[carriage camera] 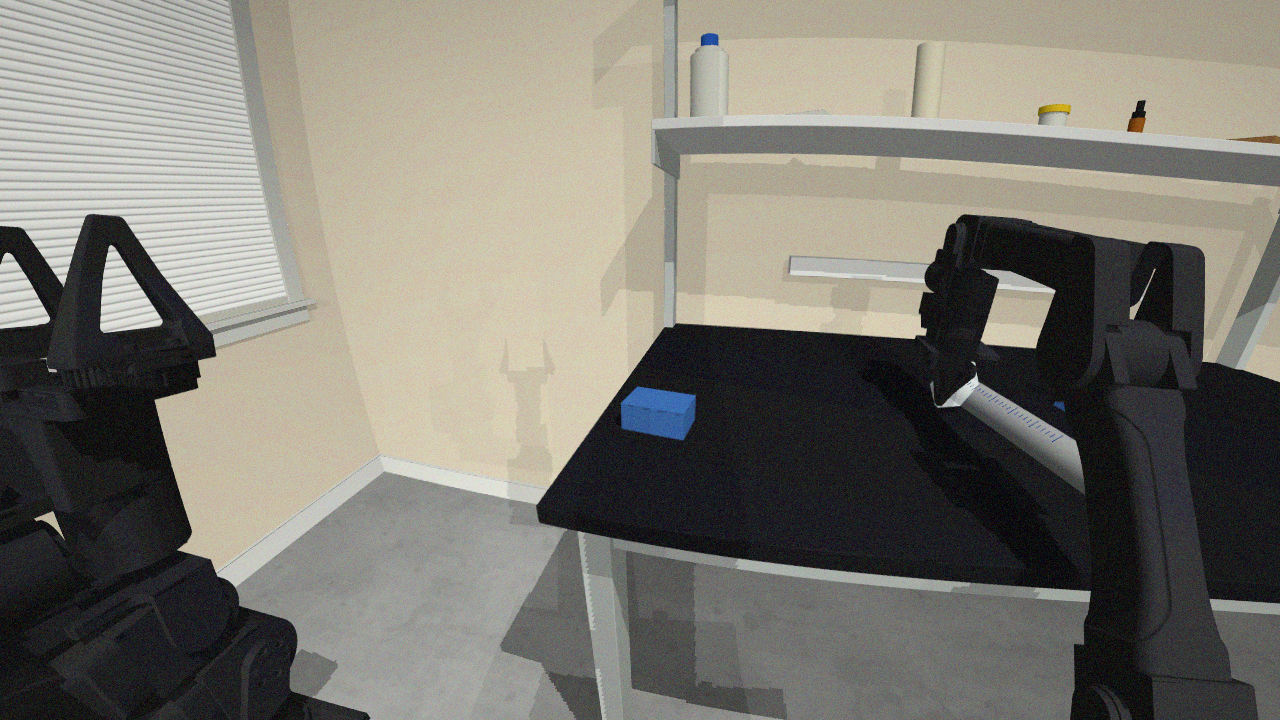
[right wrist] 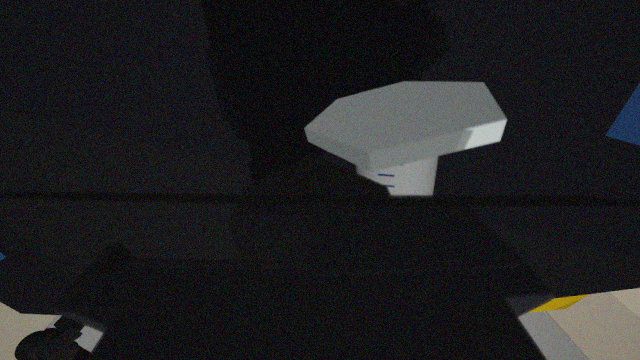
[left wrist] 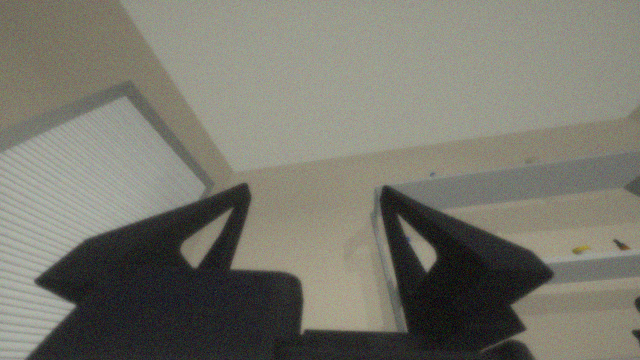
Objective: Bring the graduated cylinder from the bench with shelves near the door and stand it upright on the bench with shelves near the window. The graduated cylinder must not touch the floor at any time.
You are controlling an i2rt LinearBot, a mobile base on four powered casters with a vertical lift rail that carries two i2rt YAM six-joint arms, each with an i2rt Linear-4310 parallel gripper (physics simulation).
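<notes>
The graduated cylinder is white with blue marks. It lies on its side on the black bench top, its foot toward the back left. My right arm hides its other end in the carriage view. My right gripper points down at the foot end; its fingers are shut with nothing between them, dark against the bench, and cover part of the cylinder. Whether they touch it cannot be told. My left gripper is open and empty, pointing up, left of the bench.
A blue block lies on the bench's left part; a bit of another blue thing shows behind the right arm. The shelf above holds a white bottle, a cream cylinder, a yellow-lidded jar and an orange bottle. A window is left.
</notes>
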